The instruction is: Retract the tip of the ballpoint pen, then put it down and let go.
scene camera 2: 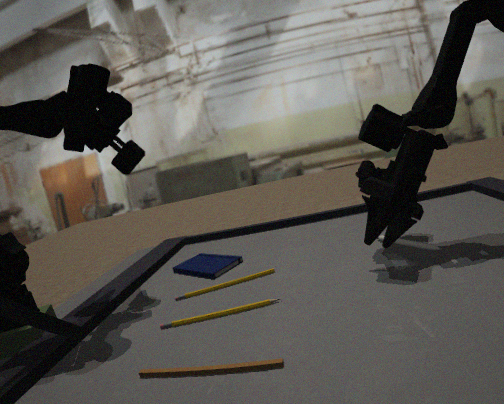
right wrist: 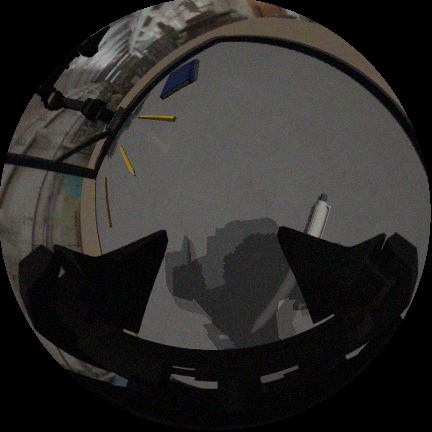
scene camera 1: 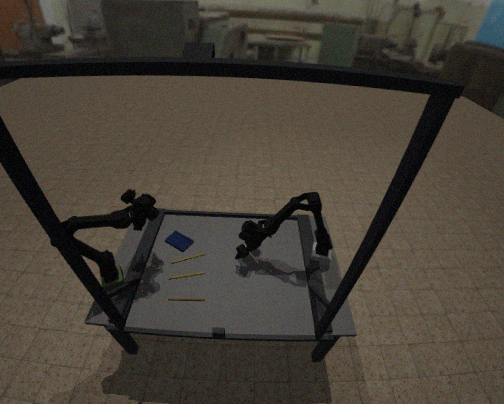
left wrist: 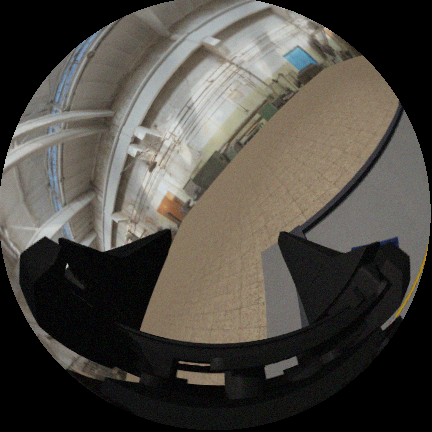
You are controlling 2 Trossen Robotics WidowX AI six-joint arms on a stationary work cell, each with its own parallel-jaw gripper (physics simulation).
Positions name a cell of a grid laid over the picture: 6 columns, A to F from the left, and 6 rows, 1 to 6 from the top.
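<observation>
A dark frame (scene camera 1: B1) is visible. The left gripper (scene camera 2: B3), open and holding nothing, appears together with the right gripper (scene camera 2: E4) and a blue notebook (scene camera 2: C4), which rests on the table. The left gripper (left wrist: D4) is visible here as well; a ballpoint pen (right wrist: E4) is out of frame in the left wrist view. With the pen appear the blue notebook (right wrist: C2) and the right gripper (right wrist: D4).
</observation>
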